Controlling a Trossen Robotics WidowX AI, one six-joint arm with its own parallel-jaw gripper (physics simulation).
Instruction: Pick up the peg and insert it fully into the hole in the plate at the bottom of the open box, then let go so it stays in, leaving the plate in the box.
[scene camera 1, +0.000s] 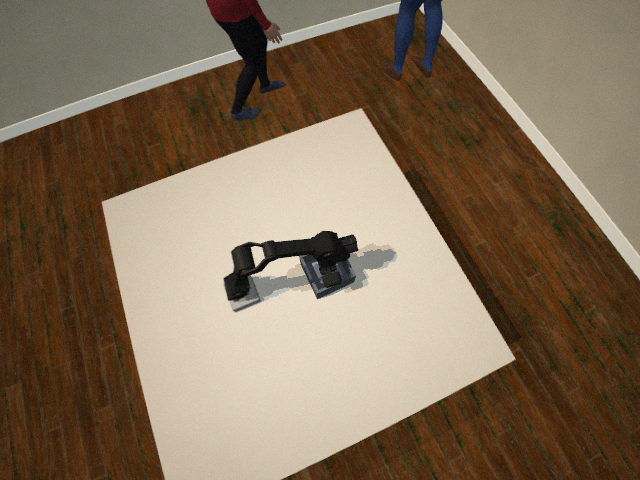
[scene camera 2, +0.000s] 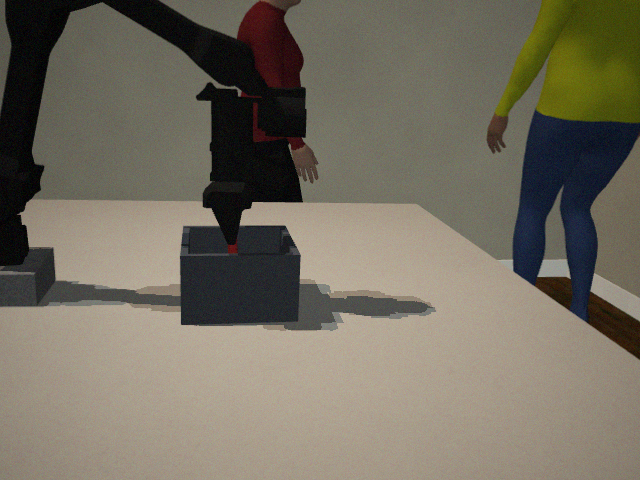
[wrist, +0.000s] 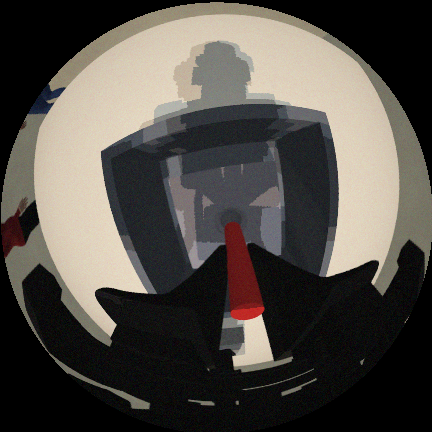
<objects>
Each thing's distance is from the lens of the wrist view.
my gripper (wrist: 236, 249): 10 cm
red peg (wrist: 245, 301): 6 cm
grey plate (wrist: 200, 198): 12 cm
The marked spots on the red peg and the grey plate are 9 cm apart.
</objects>
